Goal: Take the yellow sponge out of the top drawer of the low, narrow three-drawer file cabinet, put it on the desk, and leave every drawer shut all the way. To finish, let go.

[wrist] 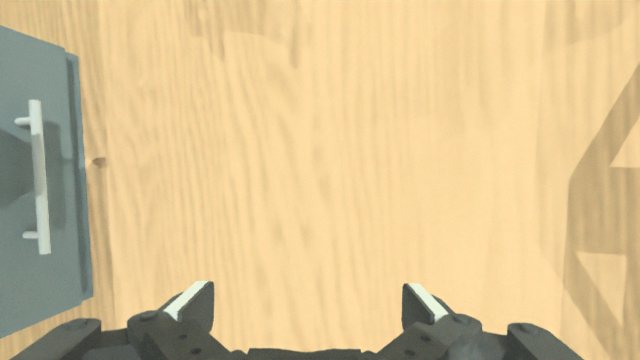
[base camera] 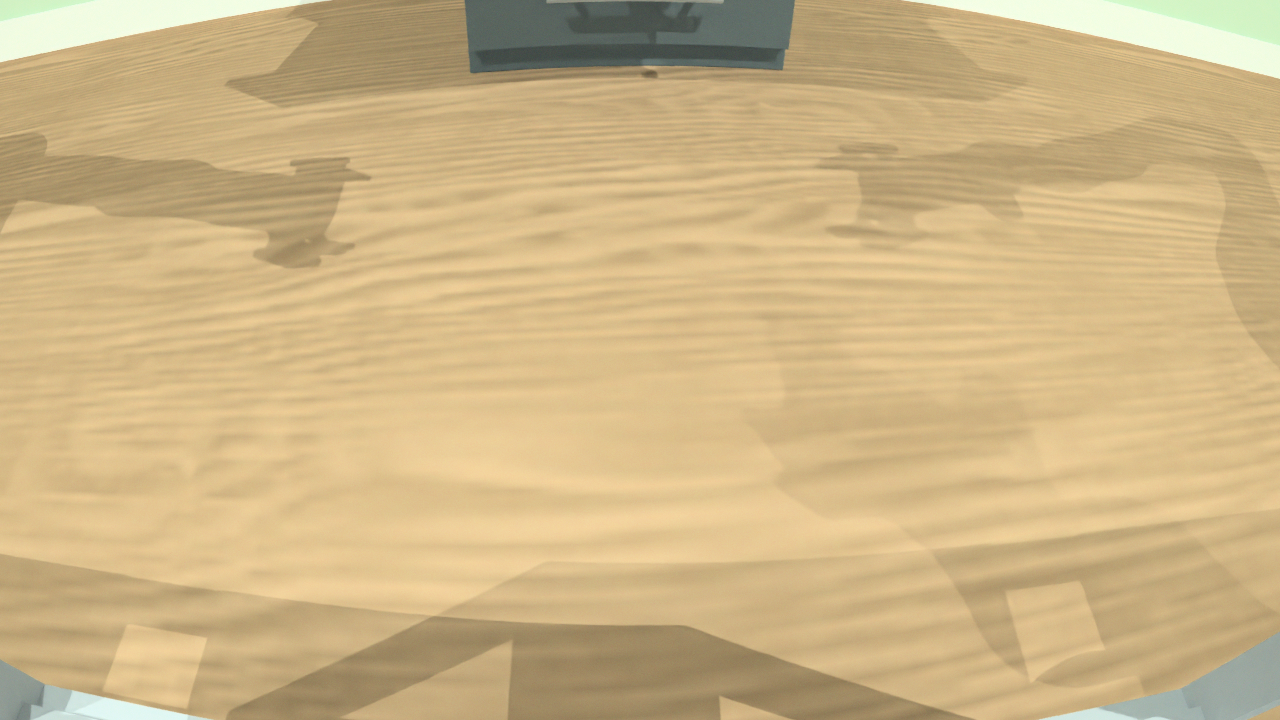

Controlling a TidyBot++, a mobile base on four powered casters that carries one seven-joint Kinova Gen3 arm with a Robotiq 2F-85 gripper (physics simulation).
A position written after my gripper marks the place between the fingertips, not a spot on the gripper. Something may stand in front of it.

Observation:
In view: my gripper (wrist: 308, 303) and a drawer (wrist: 47, 274).

